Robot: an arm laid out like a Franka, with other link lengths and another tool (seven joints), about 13 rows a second.
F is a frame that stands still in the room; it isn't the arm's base.
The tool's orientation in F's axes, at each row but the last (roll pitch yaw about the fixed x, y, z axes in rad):
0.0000 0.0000 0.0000
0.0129 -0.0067 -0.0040
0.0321 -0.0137 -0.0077
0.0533 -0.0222 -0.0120
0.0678 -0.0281 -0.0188
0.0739 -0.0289 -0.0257
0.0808 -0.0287 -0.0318
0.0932 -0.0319 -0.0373
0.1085 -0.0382 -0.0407
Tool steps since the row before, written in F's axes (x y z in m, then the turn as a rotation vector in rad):
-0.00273 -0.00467 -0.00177 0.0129 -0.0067 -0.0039
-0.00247 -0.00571 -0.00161 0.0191 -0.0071 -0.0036
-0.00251 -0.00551 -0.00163 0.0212 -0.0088 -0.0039
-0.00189 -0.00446 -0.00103 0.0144 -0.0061 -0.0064
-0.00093 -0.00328 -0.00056 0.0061 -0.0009 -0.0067
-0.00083 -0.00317 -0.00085 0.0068 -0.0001 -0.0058
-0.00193 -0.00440 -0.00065 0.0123 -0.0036 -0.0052
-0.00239 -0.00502 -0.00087 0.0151 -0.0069 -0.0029
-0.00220 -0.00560 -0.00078 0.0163 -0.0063 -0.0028
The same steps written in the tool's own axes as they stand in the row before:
-0.00273 -0.00467 -0.00177 0.0129 -0.0067 -0.0039
-0.00246 -0.00574 -0.00152 0.0191 -0.0071 -0.0036
-0.00249 -0.00558 -0.00142 0.0212 -0.0088 -0.0039
-0.00186 -0.00453 -0.00075 0.0143 -0.0063 -0.0064
-0.00088 -0.00333 -0.00031 0.0059 -0.0012 -0.0068
-0.00077 -0.00324 -0.00059 0.0066 -0.0004 -0.0060
-0.00181 -0.00449 -0.00024 0.0123 -0.0036 -0.0053
-0.00223 -0.00516 -0.00032 0.0152 -0.0066 -0.0028
-0.00200 -0.00573 -0.00008 0.0164 -0.0060 -0.0028

